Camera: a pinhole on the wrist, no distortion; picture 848 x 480 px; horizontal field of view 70.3 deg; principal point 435.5 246.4 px. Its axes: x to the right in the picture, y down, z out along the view. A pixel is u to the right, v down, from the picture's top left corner.
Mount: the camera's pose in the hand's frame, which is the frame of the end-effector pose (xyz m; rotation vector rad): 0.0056 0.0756 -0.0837 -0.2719 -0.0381 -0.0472
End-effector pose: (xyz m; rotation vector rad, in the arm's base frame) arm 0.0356 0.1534 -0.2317 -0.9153 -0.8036 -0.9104
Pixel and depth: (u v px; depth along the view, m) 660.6 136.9 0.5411
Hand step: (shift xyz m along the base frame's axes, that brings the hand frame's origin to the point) 0.0920 0.4083 0.3104
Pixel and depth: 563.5 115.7 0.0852
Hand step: 0.0792 0.0230 -0.0050
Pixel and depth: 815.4 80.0 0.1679
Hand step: 0.0879 0.0776 0.1057
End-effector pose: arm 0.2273 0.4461 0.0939 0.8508 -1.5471 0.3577
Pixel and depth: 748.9 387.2 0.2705
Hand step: -0.2539 -0.0162 0.1551
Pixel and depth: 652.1 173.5 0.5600
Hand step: -0.4449 -0.2759 0.1279
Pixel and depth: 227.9 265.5 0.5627
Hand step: -0.5043 -0.0642 -0.2117
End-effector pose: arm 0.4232 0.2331 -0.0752 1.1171 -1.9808 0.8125
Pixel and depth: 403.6 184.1 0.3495
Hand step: -0.1821 -0.1371 -0.1884
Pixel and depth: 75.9 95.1 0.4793
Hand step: -0.0852 -0.1382 -0.4821
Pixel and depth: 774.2 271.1 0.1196
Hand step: -0.1322 -0.0096 0.0192
